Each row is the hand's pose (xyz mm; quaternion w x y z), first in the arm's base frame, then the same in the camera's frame.
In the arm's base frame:
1: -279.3 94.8 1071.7 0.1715 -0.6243 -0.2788 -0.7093
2: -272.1 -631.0 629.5 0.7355 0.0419 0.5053 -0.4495
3: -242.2 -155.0 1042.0 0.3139 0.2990 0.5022 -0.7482
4: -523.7 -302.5 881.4 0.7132 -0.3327 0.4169 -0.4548
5: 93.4 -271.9 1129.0 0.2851 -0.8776 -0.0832 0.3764
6: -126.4 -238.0 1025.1 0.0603 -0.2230 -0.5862 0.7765
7: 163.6 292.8 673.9 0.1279 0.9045 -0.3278 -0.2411
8: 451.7 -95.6 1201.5 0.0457 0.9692 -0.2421 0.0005
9: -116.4 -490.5 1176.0 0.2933 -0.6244 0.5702 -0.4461
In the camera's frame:
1: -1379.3 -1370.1 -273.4 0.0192 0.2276 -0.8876 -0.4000
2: -1012.9 -1197.4 473.8 0.8430 -0.3605 -0.3985 0.0248
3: -1380.1 -1309.4 -26.5 0.9640 0.1057 -0.1593 -0.1847
4: -1165.1 -1528.2 154.3 0.6130 -0.4444 -0.6340 -0.1576
5: -1559.1 -1000.9 55.3 0.5562 0.6407 0.5097 0.1427
6: -1400.0 -1187.7 46.9 0.8445 0.2192 0.0265 -0.4880
7: -1093.6 -853.5 -485.6 0.4253 0.6141 0.1963 0.6351
8: -1706.5 -687.1 -155.7 0.3352 0.4949 0.4250 0.6798
9: -1568.1 -1200.0 288.2 0.3926 -0.4539 -0.4995 -0.6247

